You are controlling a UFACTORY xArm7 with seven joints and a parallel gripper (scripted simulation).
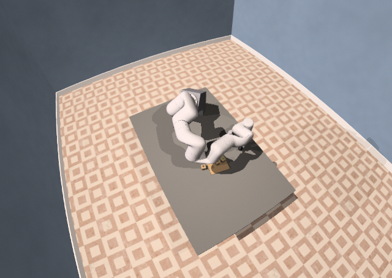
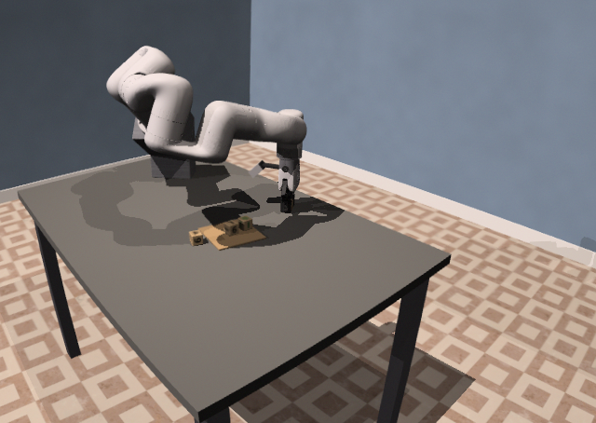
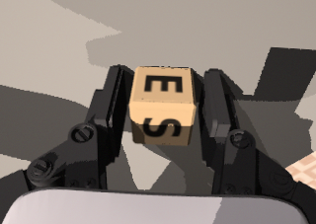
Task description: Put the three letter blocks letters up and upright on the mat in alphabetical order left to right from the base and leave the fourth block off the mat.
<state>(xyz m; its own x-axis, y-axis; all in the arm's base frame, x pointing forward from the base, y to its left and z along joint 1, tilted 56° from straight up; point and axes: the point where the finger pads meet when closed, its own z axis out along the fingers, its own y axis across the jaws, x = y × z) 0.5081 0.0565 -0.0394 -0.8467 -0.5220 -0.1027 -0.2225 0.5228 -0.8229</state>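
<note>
Right now the tan mat is 23 cm to the right of my hand, 6 cm behind it and 2 cm below it.
</note>
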